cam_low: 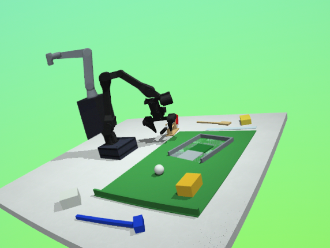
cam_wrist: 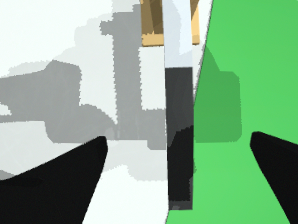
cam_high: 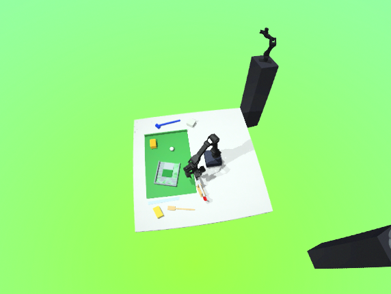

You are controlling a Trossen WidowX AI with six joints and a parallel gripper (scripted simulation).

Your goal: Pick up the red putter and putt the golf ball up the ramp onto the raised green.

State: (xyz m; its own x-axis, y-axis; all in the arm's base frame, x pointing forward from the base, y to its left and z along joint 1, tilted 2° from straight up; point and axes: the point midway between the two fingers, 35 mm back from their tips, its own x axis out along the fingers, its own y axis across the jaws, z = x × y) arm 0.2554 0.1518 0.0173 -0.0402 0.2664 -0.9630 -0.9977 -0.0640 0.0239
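The tan stand lies 10 mm behind my gripper tip, 130 mm to the left of it and 20 mm below it. Also, from my gripper tip: yellow block 320 mm ahead, 510 mm to the right, 30 mm below; then white block 150 mm behind, 660 mm to the right, 30 mm below; then white golf ball 140 mm ahead, 390 mm to the right, 30 mm below.
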